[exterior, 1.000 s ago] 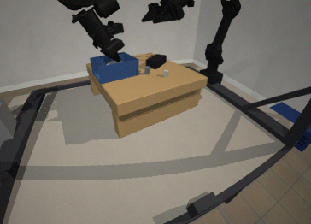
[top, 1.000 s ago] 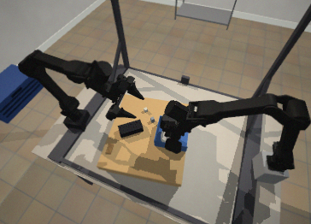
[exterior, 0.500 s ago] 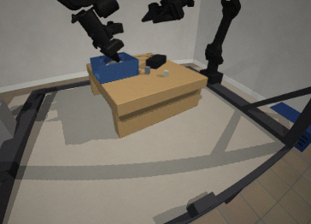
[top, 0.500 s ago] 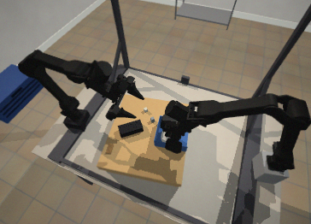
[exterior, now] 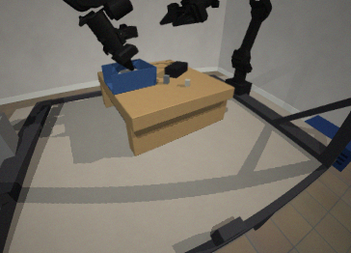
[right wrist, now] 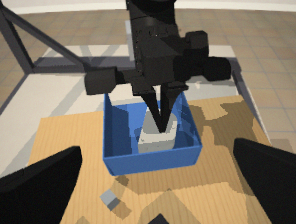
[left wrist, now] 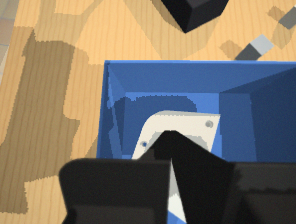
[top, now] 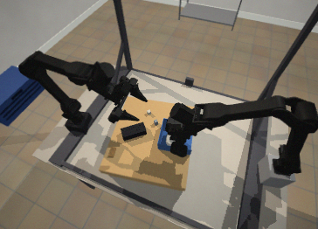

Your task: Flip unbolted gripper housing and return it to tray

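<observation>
Right now my left hand is 20 mm past the blue tray, 20 mm to the left of it and 50 mm above it. Round my left hand: wooden platform (10 mm behind, 110 mm to the right, 120 mm below).
</observation>
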